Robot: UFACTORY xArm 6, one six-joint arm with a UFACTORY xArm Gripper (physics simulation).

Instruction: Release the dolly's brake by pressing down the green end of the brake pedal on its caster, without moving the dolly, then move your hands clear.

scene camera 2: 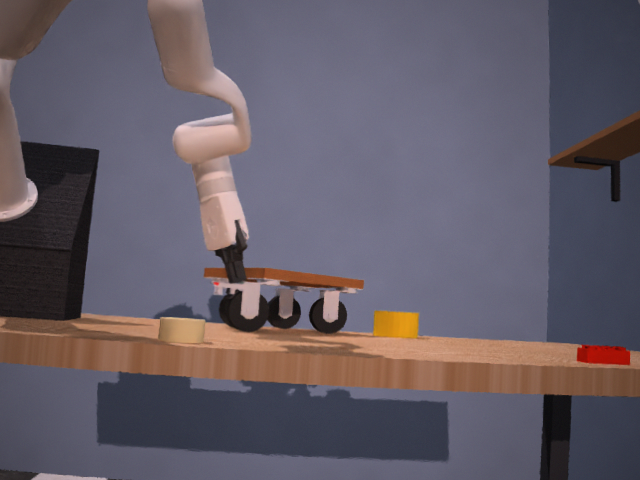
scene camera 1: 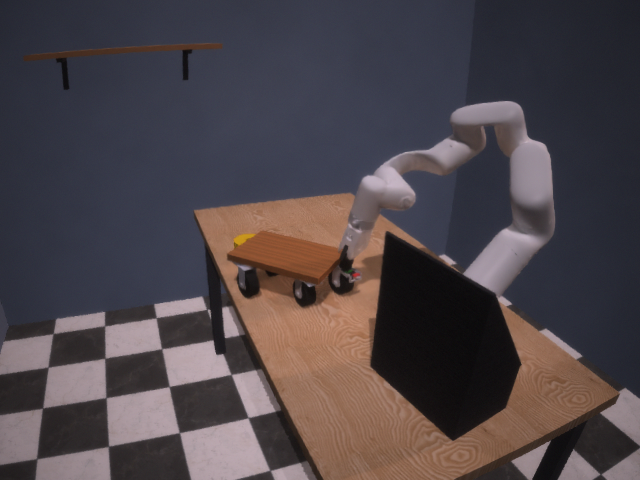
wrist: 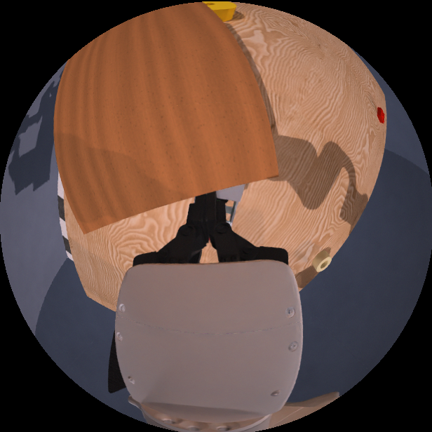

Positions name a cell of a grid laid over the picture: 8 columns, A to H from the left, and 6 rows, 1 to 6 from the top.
Scene:
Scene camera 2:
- my gripper: C4
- dolly: E4
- red brick: H5
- yellow cylinder: E5
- beige ring: C5
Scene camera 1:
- my gripper: E4
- dolly: D4
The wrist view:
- my gripper: D3
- dolly: D2

